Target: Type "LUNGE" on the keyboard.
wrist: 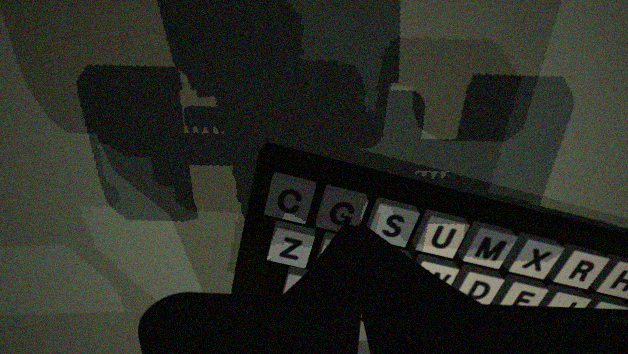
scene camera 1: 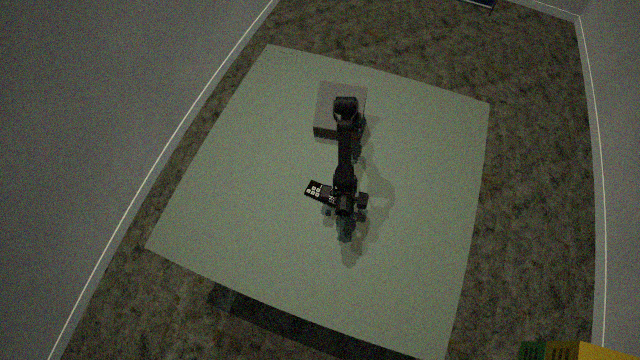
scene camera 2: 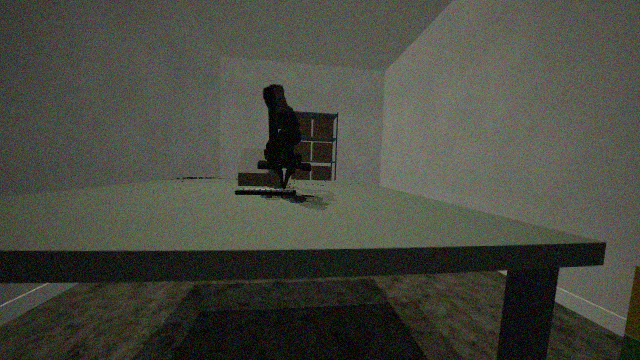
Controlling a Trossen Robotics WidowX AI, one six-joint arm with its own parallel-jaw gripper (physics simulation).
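Places are measured from the arm's base along level axes (x ahead, y left, z up), in centimetres.
Pixels of known places: gripper, fingertip midpoint: [wrist: 352, 236] [scene camera 2: 283, 189].
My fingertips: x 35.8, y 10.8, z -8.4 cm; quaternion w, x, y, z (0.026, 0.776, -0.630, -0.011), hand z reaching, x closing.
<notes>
Behind a point stands the place of what it marks.
The black keyboard [scene camera 1: 311, 190] @[z -9.3, x 35.2, y -3.8 cm] [scene camera 2: 265, 192] @[z -9.4, x 37.8, y 4.7 cm] [wrist: 252, 272] @[z -9.2, x 32.5, y 14.3 cm] lies flat on the table, with white letter keys. My gripper [scene camera 1: 345, 206] @[z -8.4, x 35.8, y 10.9 cm] [scene camera 2: 285, 186] @[z -8.4, x 35.8, y 10.9 cm] [wrist: 352, 236] @[z -8.4, x 35.8, y 10.9 cm] is shut and empty, pointing down at the keyboard. In the wrist view its tips overlap the lower right corner of the G key [wrist: 340, 211] @[z -8.7, x 36.6, y 11.5 cm]; whether that key is pressed down I cannot tell. The U key [wrist: 442, 236] @[z -8.7, x 36.4, y 7.4 cm] shows farther right, and the E key [wrist: 526, 297] @[z -8.7, x 34.5, y 2.9 cm] shows partly in the row below. The fingers cover most of the key below G. The L and N letters do not show in the wrist view.
The pale table [scene camera 1: 240, 175] @[z -10.4, x 41.0, y -36.2 cm] [scene camera 2: 150, 222] @[z -10.4, x 73.5, y -8.0 cm] carries a grey-brown block [scene camera 1: 327, 102] @[z 3.4, x -1.6, y -12.5 cm] [scene camera 2: 254, 179] @[z -7.3, x 6.4, y -7.8 cm] behind the keyboard, near the arm's base. A shelf rack [scene camera 2: 337, 145] with brown boxes stands by the far wall. A yellow object [scene camera 1: 607, 351] shows off the table's edge.
</notes>
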